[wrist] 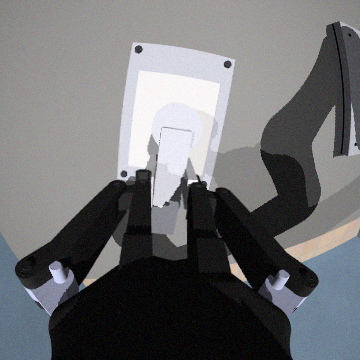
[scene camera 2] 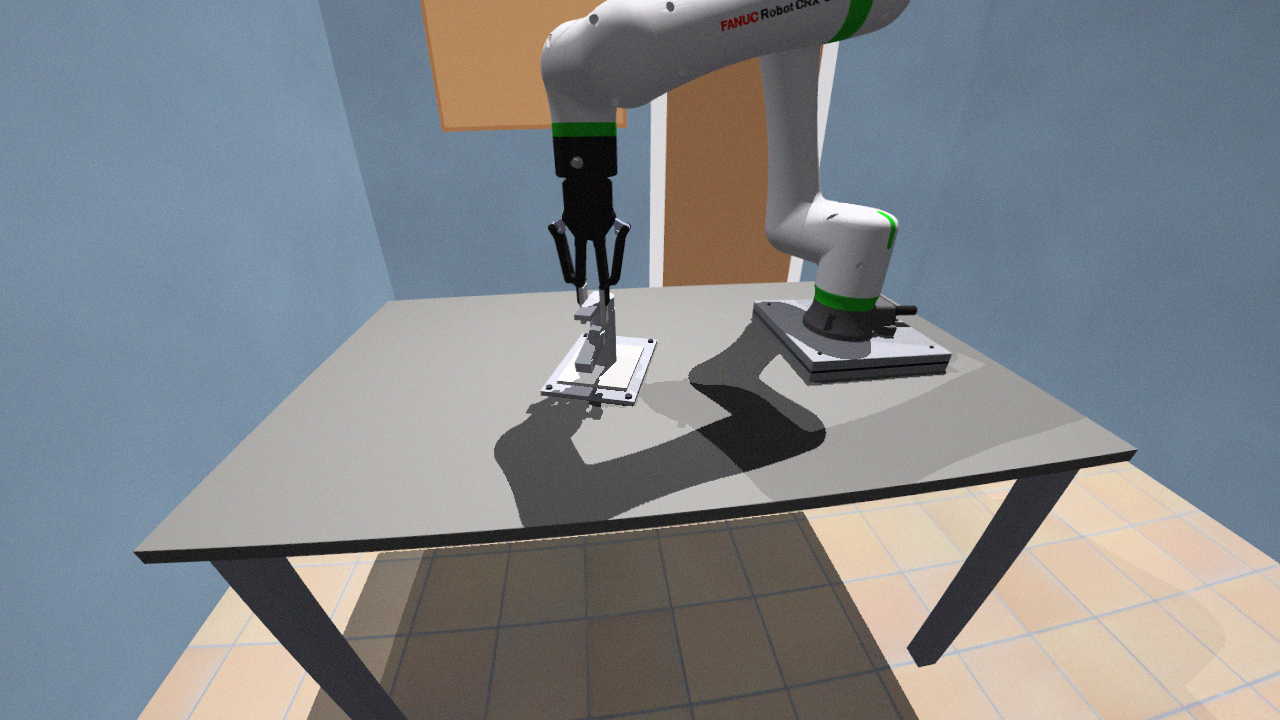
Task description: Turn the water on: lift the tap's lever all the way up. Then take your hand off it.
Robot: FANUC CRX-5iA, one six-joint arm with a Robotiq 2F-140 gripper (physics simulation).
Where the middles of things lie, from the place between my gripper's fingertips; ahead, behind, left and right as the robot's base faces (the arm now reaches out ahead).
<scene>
The mounting plate (scene camera 2: 552,388) lies 11 cm below my hand, 5 cm to the right of it and 1 cm behind it. Round my hand: lever (wrist: 176,127) 2 cm above, 1 cm to the right, 1 cm behind.
</scene>
